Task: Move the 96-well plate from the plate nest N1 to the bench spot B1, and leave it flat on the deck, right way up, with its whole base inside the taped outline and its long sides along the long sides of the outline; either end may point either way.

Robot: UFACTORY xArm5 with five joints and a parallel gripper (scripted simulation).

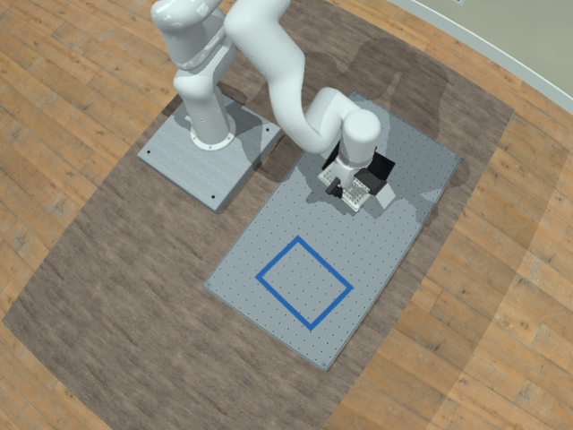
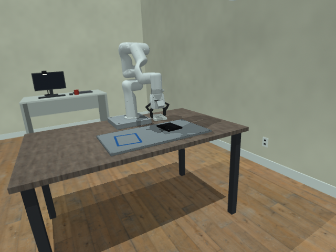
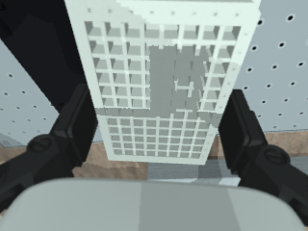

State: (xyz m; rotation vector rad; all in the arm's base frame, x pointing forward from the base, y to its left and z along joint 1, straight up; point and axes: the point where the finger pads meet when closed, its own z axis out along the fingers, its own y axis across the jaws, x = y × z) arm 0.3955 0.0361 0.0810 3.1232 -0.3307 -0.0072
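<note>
Now: the black plate nest N1 10 mm behind my hand, 90 mm to the left of it and 100 mm below it. The rest, counted from my hand: white 96-well plate 10 mm below.
</note>
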